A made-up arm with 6 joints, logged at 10 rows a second.
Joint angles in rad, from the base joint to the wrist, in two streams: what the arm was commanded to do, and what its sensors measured. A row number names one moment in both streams.
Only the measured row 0 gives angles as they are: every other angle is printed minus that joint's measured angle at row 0.
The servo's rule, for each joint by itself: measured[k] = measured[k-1] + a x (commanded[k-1-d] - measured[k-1]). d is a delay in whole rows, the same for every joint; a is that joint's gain. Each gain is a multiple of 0.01, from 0.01 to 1. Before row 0 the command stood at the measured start. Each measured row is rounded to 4 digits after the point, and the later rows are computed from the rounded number. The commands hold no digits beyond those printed.
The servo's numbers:
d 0
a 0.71 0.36 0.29 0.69 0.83 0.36
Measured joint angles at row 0:
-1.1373 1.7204 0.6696 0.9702 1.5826 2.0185
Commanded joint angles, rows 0 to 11:
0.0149 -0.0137 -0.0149 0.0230 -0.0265 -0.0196
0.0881 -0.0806 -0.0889 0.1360 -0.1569 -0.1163
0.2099 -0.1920 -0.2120 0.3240 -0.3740 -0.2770
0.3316 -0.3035 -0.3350 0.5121 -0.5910 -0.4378
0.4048 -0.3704 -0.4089 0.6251 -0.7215 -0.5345
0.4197 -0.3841 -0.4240 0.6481 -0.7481 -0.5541
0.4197 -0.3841 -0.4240 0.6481 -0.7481 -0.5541
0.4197 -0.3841 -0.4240 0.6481 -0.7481 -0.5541
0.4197 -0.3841 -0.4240 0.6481 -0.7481 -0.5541
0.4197 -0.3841 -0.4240 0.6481 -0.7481 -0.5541
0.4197 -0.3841 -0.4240 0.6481 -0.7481 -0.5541
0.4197 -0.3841 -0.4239 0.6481 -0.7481 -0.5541
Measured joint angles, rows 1 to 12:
0.0106 -0.0049 -0.0043 0.0159 -0.0220 -0.0071
0.0656 -0.0322 -0.0288 0.0988 -0.1340 -0.0464
0.1681 -0.0897 -0.0819 0.2542 -0.3332 -0.1294
0.2842 -0.1667 -0.1553 0.4322 -0.5472 -0.2404
0.3698 -0.2400 -0.2288 0.5653 -0.6919 -0.3463
0.4052 -0.2919 -0.2854 0.6224 -0.7385 -0.4211
0.4155 -0.3251 -0.3256 0.6401 -0.7465 -0.4690
0.4185 -0.3463 -0.3541 0.6456 -0.7478 -0.4996
0.4194 -0.3599 -0.3744 0.6473 -0.7480 -0.5192
0.4196 -0.3686 -0.3888 0.6479 -0.7481 -0.5318
0.4197 -0.3742 -0.3990 0.6480 -0.7481 -0.5398
0.4197 -0.3778 -0.4062 0.6481 -0.7481 -0.5449

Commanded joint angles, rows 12 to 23:
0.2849 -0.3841 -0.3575 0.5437 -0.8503 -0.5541
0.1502 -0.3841 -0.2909 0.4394 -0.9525 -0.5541
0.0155 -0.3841 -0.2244 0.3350 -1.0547 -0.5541
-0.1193 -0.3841 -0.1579 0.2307 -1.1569 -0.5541
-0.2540 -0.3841 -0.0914 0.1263 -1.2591 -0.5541
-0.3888 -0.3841 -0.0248 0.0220 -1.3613 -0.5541
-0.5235 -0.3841 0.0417 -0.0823 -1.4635 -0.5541
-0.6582 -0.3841 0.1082 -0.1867 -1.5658 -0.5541
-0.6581 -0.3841 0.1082 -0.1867 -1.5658 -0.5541
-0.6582 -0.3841 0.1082 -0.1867 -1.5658 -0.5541
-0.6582 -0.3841 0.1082 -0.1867 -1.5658 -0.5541
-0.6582 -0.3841 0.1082 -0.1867 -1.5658 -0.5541
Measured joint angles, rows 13 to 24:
0.3240 -0.3801 -0.3921 0.5761 -0.8329 -0.5482
0.2006 -0.3815 -0.3628 0.4818 -0.9322 -0.5503
0.0692 -0.3824 -0.3227 0.3805 -1.0339 -0.5517
-0.0646 -0.3830 -0.2749 0.2771 -1.1360 -0.5526
-0.1991 -0.3834 -0.2217 0.1730 -1.2382 -0.5531
-0.3338 -0.3837 -0.1646 0.0688 -1.3404 -0.5535
-0.4685 -0.3838 -0.1048 -0.0355 -1.4426 -0.5537
-0.6032 -0.3839 -0.0430 -0.1398 -1.5449 -0.5538
-0.6422 -0.3840 0.0008 -0.1722 -1.5622 -0.5539
-0.6536 -0.3840 0.0319 -0.1822 -1.5652 -0.5540
-0.6569 -0.3840 0.0540 -0.1853 -1.5657 -0.5540
-0.6578 -0.3840 0.0697 -0.1863 -1.5658 -0.5540

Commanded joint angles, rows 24 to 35:
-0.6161 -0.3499 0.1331 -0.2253 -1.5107 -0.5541
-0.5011 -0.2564 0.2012 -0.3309 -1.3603 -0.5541
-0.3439 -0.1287 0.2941 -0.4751 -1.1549 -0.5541
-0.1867 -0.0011 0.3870 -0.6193 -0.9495 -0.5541
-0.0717 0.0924 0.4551 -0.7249 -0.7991 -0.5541
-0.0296 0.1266 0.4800 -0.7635 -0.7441 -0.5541
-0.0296 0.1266 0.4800 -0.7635 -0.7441 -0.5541
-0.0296 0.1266 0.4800 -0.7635 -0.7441 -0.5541
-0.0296 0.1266 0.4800 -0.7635 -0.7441 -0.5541
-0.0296 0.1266 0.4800 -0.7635 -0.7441 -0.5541
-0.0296 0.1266 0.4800 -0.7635 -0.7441 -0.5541
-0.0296 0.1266 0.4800 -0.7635 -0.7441 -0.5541
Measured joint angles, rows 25 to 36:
-0.6282 -0.3717 0.0881 -0.2132 -1.5201 -0.5540
-0.5380 -0.3302 0.1209 -0.2944 -1.3875 -0.5540
-0.4002 -0.2577 0.1711 -0.4191 -1.1944 -0.5540
-0.2486 -0.1653 0.2337 -0.5572 -0.9911 -0.5540
-0.1230 -0.0725 0.2979 -0.6729 -0.8317 -0.5540
-0.0567 -0.0008 0.3507 -0.7354 -0.7590 -0.5540
-0.0375 0.0451 0.3882 -0.7548 -0.7466 -0.5540
-0.0319 0.0744 0.4148 -0.7608 -0.7445 -0.5540
-0.0303 0.0932 0.4337 -0.7627 -0.7442 -0.5540
-0.0298 0.1052 0.4471 -0.7633 -0.7441 -0.5540
-0.0297 0.1129 0.4566 -0.7634 -0.7441 -0.5540
-0.0296 0.1178 0.4634 -0.7635 -0.7441 -0.5540

